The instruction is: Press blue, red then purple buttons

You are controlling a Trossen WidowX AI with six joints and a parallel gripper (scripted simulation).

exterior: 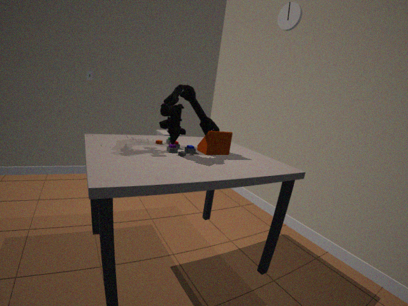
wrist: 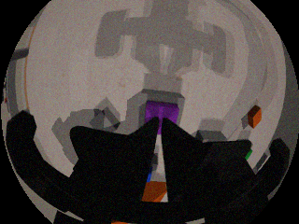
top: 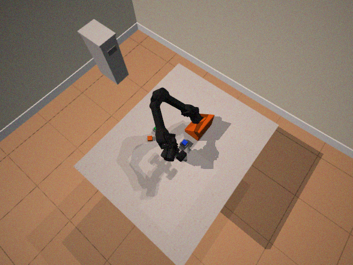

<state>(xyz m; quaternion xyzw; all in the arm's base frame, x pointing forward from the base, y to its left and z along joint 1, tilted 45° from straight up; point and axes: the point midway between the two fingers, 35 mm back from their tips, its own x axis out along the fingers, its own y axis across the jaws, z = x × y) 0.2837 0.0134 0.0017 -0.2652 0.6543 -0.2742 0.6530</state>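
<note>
Right now the purple button is 1 cm below my gripper tip. Round my gripper tip: blue button (11 cm behind, 1 cm to the left, 1 cm below); small grey block (8 cm to the left, 3 cm below, 3 cm behind); red button (9 cm to the right, 5 cm behind, 1 cm below).
</note>
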